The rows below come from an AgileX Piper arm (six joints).
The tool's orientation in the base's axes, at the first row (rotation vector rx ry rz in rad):
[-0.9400 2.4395 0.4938]
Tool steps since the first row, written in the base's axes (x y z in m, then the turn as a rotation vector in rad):
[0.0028 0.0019 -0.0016 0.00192 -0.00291 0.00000]
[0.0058 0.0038 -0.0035 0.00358 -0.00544 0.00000]
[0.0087 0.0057 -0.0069 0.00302 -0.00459 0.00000]
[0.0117 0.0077 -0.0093 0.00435 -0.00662 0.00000]
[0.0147 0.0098 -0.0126 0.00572 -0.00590 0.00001]
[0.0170 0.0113 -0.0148 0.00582 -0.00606 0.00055]
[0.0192 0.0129 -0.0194 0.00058 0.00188 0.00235]
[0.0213 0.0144 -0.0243 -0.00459 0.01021 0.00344]
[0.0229 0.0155 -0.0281 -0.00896 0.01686 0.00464]
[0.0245 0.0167 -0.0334 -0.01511 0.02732 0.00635]
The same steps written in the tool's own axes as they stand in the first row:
[-0.0019 -0.0009 0.0031 0.00028 -0.00337 -0.00083]
[-0.0039 -0.0019 0.0065 0.00053 -0.00630 -0.00156]
[-0.0049 -0.0032 0.0110 0.00044 -0.00532 -0.00132]
[-0.0066 -0.0042 0.0149 0.00065 -0.00766 -0.00190]
[-0.0078 -0.0054 0.0195 -0.00063 -0.00811 -0.00115]
[-0.0089 -0.0063 0.0227 -0.00091 -0.00821 -0.00164]
[-0.0086 -0.0074 0.0280 -0.00265 0.00128 -0.00085]
[-0.0081 -0.0086 0.0333 -0.00426 0.01088 0.00074]
[-0.0077 -0.0095 0.0375 -0.00557 0.01877 0.00166]
[-0.0064 -0.0107 0.0429 -0.00799 0.03064 0.00348]

